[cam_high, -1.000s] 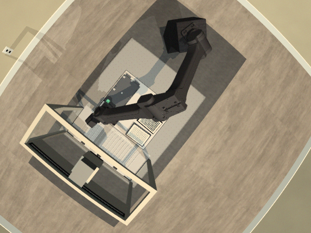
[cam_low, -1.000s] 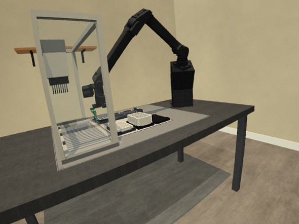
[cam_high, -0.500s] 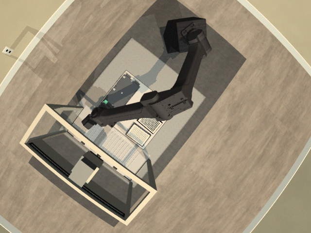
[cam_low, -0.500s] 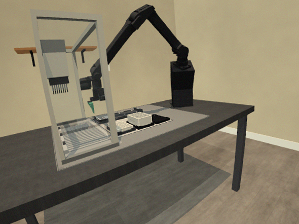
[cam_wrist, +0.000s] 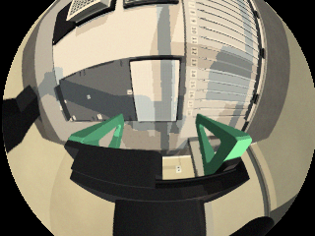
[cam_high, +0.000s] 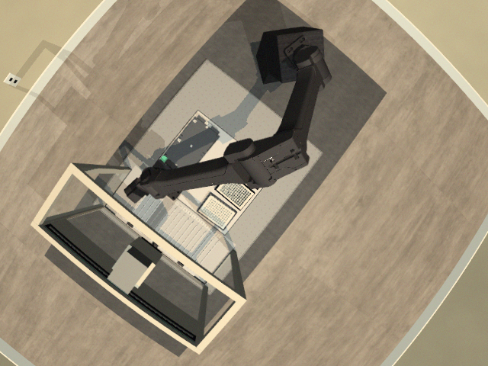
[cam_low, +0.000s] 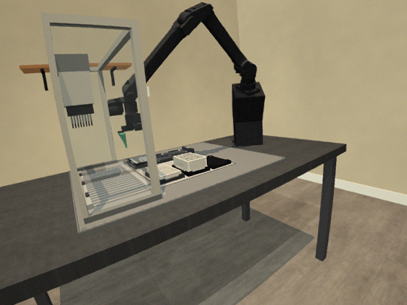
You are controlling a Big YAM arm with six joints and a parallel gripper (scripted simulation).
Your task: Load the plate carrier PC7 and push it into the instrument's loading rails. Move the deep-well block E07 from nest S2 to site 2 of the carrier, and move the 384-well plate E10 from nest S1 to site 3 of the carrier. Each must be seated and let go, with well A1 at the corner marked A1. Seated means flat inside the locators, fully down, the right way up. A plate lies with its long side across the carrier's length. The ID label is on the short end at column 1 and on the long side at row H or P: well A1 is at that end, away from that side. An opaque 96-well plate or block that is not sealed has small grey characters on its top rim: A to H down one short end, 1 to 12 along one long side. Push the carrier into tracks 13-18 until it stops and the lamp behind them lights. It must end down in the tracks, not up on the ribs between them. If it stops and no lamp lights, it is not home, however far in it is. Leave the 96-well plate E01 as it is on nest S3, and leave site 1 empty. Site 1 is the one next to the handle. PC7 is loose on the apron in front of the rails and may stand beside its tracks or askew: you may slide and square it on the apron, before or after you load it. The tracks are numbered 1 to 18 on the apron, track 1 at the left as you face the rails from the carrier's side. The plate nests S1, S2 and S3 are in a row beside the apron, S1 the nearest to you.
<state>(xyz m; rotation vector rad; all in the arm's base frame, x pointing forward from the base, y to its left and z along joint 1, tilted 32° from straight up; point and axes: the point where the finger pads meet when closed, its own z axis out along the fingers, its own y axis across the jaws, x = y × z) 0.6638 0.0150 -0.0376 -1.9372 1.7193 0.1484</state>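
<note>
Now: the nest S2 18 cm behind my hand, 23 cm to the left of it and 9 cm below it. Round my hand: carrier PC7 (11 cm behind, 2 cm to the right, 8 cm below); then white 384-well plate E10 (7 cm behind, 25 cm to the left, 8 cm below); then nest S1 (29 cm behind, 21 cm to the left, 9 cm below).
</note>
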